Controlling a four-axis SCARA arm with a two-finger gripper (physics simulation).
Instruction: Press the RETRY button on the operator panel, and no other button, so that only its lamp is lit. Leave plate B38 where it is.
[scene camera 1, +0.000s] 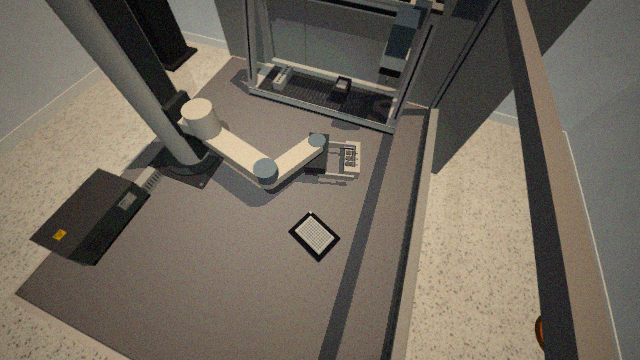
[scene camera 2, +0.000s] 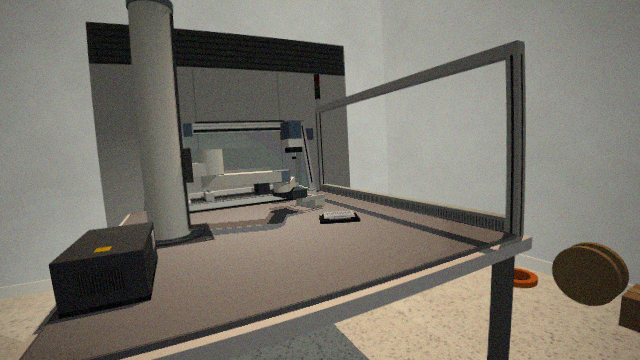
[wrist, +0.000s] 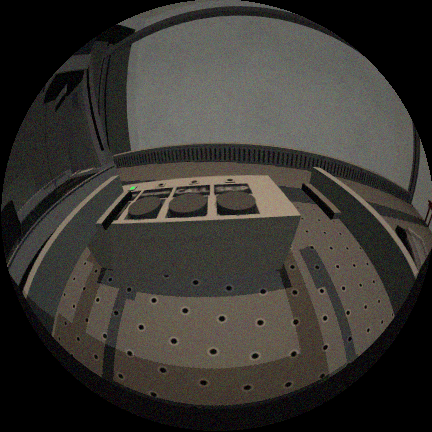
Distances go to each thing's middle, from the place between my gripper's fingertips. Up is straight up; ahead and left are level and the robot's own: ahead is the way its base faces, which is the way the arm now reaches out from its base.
My hand is 30 mm past the call button (wrist: 188, 204), 10 mm to the right of it and 10 mm above it. Also, from my hand: skip button (wrist: 231, 202): 20 mm to the right, 20 mm behind, 10 mm below; plate B38 (scene camera 1: 316, 236): 350 mm to the right, 50 mm behind, 40 mm below; operator panel (wrist: 214, 244): 40 mm below, 30 mm to the left, 10 mm behind.
